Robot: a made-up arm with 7 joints.
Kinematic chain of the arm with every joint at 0, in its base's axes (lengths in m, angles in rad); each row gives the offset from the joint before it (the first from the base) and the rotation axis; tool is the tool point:
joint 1: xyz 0 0 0 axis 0 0.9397 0.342
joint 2: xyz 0 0 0 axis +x
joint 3: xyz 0 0 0 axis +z
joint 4: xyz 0.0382 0 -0.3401 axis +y
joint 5: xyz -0.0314 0 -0.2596 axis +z
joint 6: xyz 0 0 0 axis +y
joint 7: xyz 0 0 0 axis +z
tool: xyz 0 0 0
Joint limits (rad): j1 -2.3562..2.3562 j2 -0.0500..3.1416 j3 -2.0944..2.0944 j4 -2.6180..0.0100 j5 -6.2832..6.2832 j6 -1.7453..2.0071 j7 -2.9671..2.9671
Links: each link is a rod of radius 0.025 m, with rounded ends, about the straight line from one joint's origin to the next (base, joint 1, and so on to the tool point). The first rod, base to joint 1, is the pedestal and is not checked.
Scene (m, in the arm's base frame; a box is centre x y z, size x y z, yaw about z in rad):
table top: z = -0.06
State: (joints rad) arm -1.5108 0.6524 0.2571 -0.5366 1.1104 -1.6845 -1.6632
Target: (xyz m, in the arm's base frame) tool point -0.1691 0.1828 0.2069
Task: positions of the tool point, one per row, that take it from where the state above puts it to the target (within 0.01 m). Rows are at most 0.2 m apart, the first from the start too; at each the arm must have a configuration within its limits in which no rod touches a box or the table.
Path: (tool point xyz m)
1: 0.4477 0.2035 0.3034
2: 0.3055 0.2355 0.3879
3: 0.1473 0.2501 0.4133
4: 0.0008 0.2449 0.3811
5: -0.1097 0.2209 0.3048
6: -0.1691 0.1828 0.2069

